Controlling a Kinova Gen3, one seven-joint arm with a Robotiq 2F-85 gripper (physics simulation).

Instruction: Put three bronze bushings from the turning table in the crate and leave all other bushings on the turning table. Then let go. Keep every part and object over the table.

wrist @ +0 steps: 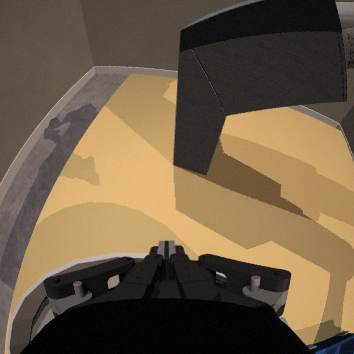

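Pixels of known places: gripper, between the fingertips: (pixel 166 250); arm's base, origin of its link: (pixel 326 35).
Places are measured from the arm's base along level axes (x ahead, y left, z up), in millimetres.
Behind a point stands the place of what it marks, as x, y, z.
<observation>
My gripper (pixel 166 250) {240, -141, -156} is shut, with its fingertips together and nothing between them, at the lower middle of the wrist view. The turning table (pixel 24 311) {403, -318, -228} shows in part as a round, pale-rimmed shape behind and below the gripper at lower left. A tiny brownish patch shows at its far rim beside the left finger; I cannot tell whether it is a bushing. The gripper hides most of the turning table, and no bushing can be made out clearly. A corner of the blue crate (pixel 339 346) {410, 303, -305} shows at the bottom right edge; its inside cannot be seen.
A large dark angular block (pixel 260 70) {57, -85, -69} stands at the upper right and hides part of the tan table top (pixel 135 165) {71, -256, -311}. A grey strip (pixel 30 175) with a raised pale edge runs along the left side. Broad shadows cross the table.
</observation>
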